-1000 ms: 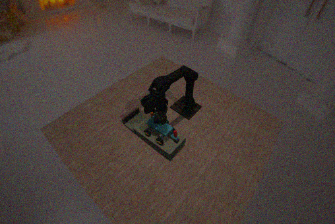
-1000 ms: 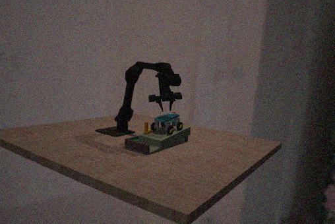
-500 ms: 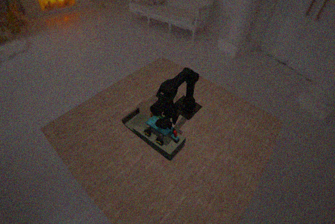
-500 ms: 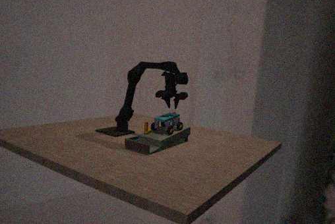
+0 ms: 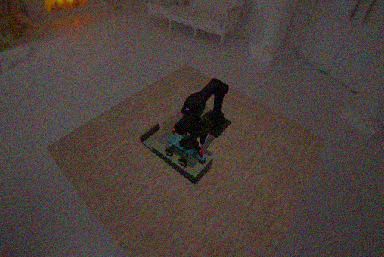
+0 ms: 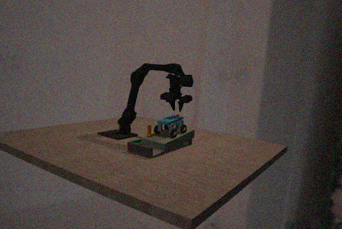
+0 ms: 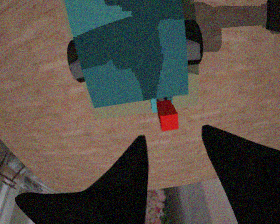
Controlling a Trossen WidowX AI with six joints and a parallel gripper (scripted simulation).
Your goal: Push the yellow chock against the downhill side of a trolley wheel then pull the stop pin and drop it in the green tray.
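The red-headed stop pin lies 60 mm below my gripper tip and 20 mm to the left of it. The rest, counted from my gripper tip: yellow chock (170 mm to the right, 110 mm below, 70 mm behind); grey-green ramp (140 mm below, 90 mm to the right, 10 mm ahead); trolley (90 mm to the right, 80 mm below, 10 mm ahead).
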